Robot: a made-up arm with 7 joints. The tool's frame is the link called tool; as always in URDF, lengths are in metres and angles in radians.
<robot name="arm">
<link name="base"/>
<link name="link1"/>
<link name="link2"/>
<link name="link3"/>
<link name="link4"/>
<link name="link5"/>
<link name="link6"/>
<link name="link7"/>
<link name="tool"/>
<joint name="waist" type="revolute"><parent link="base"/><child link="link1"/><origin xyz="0 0.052 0" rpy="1.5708 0 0"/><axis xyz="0 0 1"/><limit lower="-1.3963" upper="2"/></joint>
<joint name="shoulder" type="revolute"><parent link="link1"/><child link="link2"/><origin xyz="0 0 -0.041" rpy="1.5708 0 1.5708"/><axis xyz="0 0 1"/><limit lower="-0.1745" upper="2"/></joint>
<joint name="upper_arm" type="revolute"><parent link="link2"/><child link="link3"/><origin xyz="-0.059 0 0" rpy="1.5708 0 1.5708"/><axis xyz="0 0 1"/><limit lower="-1.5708" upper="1.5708"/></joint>
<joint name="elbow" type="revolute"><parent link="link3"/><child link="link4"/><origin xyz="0 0 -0.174" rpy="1.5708 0 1.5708"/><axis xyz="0 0 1"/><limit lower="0" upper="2.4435"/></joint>
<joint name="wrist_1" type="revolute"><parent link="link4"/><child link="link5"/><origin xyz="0 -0.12 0" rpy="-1.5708 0 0"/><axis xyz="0 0 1"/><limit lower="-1.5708" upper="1.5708"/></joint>
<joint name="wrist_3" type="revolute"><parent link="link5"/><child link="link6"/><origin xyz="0 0 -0.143" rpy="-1.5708 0 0"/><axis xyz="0 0 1"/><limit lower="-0.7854" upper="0.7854"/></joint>
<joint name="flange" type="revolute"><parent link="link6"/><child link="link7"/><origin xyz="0 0 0" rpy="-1.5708 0 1.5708"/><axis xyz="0 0 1"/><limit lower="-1.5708" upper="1.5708"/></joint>
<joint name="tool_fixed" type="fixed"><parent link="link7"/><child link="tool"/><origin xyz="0 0 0" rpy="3.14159 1.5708 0"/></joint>
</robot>
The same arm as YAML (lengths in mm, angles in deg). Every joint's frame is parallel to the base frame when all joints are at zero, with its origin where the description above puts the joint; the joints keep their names.
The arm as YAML. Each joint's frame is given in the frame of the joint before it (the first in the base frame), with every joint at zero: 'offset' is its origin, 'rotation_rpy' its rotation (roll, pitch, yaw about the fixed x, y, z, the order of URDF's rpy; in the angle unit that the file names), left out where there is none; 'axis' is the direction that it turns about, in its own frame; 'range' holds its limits. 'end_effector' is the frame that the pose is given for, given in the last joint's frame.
length_unit: mm
angle_unit: deg
chain:
  - id: waist
    offset: [0.0, 52.0, 0.0]
    axis: [0.0, -1.0, 0.0]
    range: [-80.0, 114.59]
  - id: shoulder
    offset: [0.0, 41.0, 0.0]
    axis: [1.0, 0.0, 0.0]
    range: [-10.0, 114.59]
  - id: upper_arm
    offset: [0.0, 0.0, -59.0]
    axis: [0.0, 0.0, 1.0]
    range: [-90.0, 90.0]
  - id: elbow
    offset: [0.0, 0.0, -174.0]
    axis: [0.0, -1.0, 0.0]
    range: [0.0, 140.0]
  - id: wrist_1
    offset: [0.0, 0.0, -120.0]
    axis: [0.0, 0.0, 1.0]
    range: [-90.0, 90.0]
  - id: wrist_3
    offset: [0.0, 0.0, -143.0]
    axis: [0.0, 1.0, 0.0]
    range: [-45.0, 45.0]
  - id: flange
    offset: [0.0, 0.0, 0.0]
    axis: [-1.0, 0.0, 0.0]
    range: [-90.0, 90.0]
end_effector:
  offset: [0.0, 0.0, 0.0]
  rotation_rpy: [0.0, 0.0, 0.0]

